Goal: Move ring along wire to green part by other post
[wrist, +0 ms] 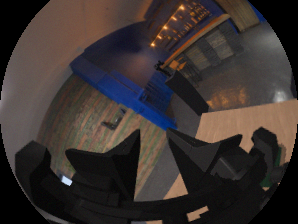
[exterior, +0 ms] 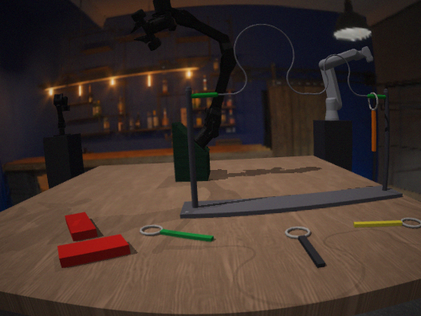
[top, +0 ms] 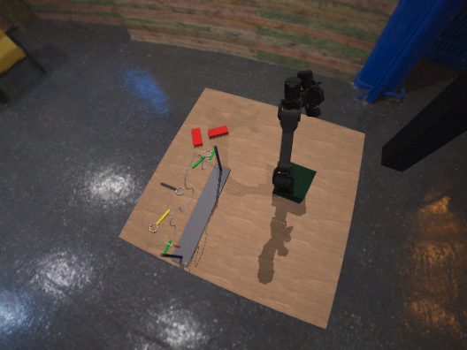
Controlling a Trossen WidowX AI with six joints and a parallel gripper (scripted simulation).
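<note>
Right now the ring with orange handle is 41 cm ahead of my gripper tip, 80 cm to the left of it and 38 cm below it. Also, from my gripper tip: yellow-handled ring (64 cm ahead, 72 cm to the left, 62 cm below); black-handled ring (65 cm ahead, 49 cm to the left, 62 cm below); green-handled ring (56 cm ahead, 21 cm to the left, 62 cm below).
</note>
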